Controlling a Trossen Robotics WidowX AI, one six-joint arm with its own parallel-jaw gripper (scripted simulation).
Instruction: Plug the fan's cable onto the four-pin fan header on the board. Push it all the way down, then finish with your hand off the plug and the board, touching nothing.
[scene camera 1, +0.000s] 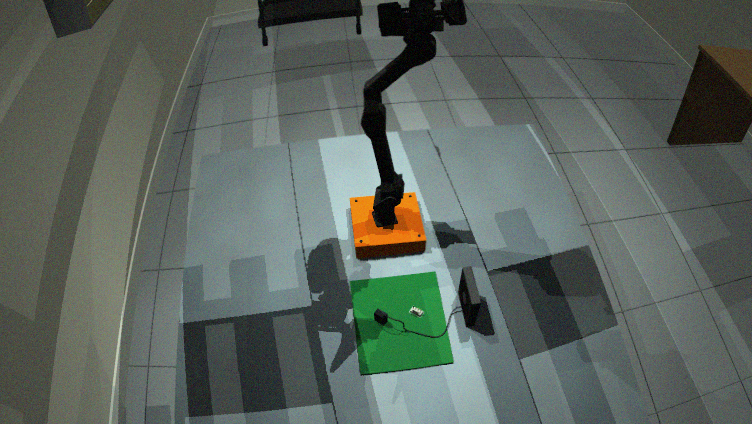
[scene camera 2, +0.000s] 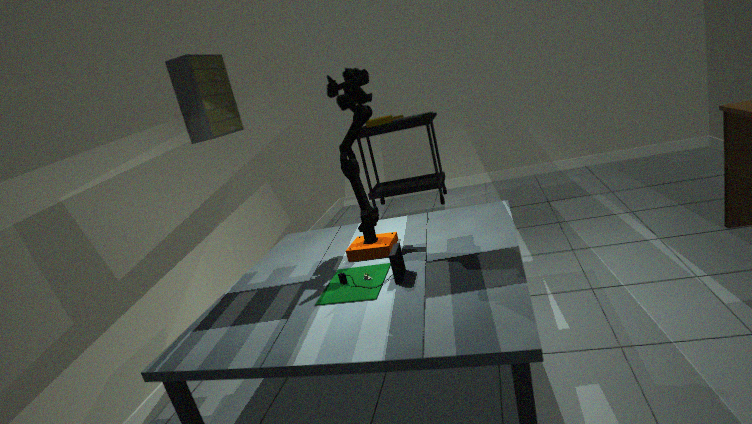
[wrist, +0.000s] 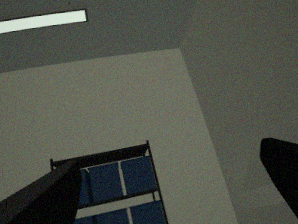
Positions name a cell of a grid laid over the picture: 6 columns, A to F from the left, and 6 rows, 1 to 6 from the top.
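Observation:
Black fan (scene camera 1: D5). Green board (scene camera 1: D5), also in scene camera 2 (scene camera 2: C5). My gripper (scene camera 2: C2), also in the wrist view (wrist: D5): open, holding nothing.

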